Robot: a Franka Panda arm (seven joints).
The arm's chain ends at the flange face. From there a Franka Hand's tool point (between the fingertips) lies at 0.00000 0.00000 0.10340 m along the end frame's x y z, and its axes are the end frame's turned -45 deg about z.
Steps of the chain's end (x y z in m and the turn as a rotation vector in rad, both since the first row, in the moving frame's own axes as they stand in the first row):
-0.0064, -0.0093, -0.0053, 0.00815, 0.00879, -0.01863
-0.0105, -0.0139, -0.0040, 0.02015, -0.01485, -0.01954
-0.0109, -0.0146, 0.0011, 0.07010, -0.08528, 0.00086
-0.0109, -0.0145, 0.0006, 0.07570, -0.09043, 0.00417
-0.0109, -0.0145, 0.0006, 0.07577, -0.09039, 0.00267
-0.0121, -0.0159, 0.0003, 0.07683, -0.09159, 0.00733
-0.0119, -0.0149, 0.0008, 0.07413, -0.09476, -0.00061
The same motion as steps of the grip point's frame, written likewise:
0.0033, -0.0111, -0.0053, -0.00045, 0.01198, -0.01863
0.0028, -0.0198, -0.0040, 0.02475, 0.00375, -0.01954
0.0015, -0.0294, 0.0005, 0.10987, -0.01073, 0.00086
0.0015, -0.0301, -0.0001, 0.11747, -0.01042, 0.00417
0.0015, -0.0301, -0.0001, 0.11749, -0.01034, 0.00267
0.0017, -0.0321, -0.0004, 0.11909, -0.01044, 0.00733
0.0006, -0.0313, 0.0001, 0.11942, -0.01459, -0.00061

